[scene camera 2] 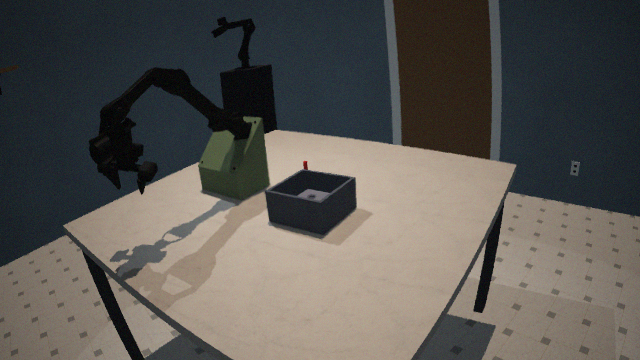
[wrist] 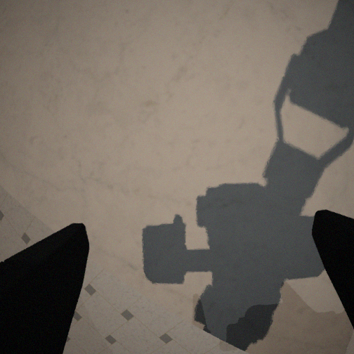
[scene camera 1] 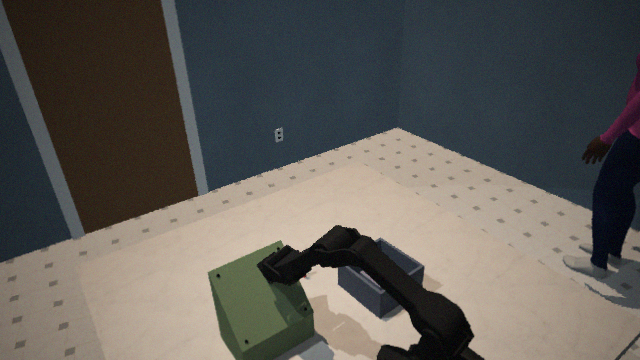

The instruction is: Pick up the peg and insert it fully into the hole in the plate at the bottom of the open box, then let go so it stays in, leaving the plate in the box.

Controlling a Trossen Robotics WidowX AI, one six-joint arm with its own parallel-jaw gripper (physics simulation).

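Places are measured from the arm's base along level axes (x ahead, y left, z up), in millimetres.
Pixels of known places: gripper, fingertip midpoint: (scene camera 2: 130, 191); arm's base at its link origin: (scene camera 2: 243, 131) (scene camera 1: 272, 267).
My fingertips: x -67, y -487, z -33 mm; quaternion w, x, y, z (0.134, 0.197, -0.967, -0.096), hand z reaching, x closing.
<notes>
For each thing: its top centre in the pictures, then the offset to it from my fingertips. "pt": a spot on its surface instead.
- peg at its top centre: (scene camera 1: 302, 257) (scene camera 2: 305, 161) dx +251, dy +580, dz -94 mm
- dark blue-grey open box at its top centre: (scene camera 2: 310, 184) (scene camera 1: 380, 263) dx +389, dy +369, dz -77 mm
- light plate at a spot on its surface: (scene camera 2: 322, 193) pt dx +408, dy +400, dz -117 mm
The peg (scene camera 1: 306, 275) (scene camera 2: 305, 165) shows as a small red piece beyond the box in scene camera 2; its lower part is hidden there. In scene camera 1 it is a tiny red and pale spot near the arm. The dark blue-grey open box (scene camera 1: 359, 294) (scene camera 2: 295, 214) stands on the table. The light plate (scene camera 2: 322, 193) lies at its bottom, with a dark round hole. My gripper (scene camera 2: 130, 190) (wrist: 203, 231) is open and empty, pointing down high above the table near its edge, well away from peg and box. The peg does not show in the wrist view.
The arm rises from a green block (scene camera 1: 260, 295) (scene camera 2: 227, 182) beside the box. The table edge (scene camera 2: 150, 305) runs below the gripper. A second arm on a dark pedestal (scene camera 2: 248, 95) stands behind the table. A person (scene camera 1: 612, 200) stands at the right in scene camera 1.
</notes>
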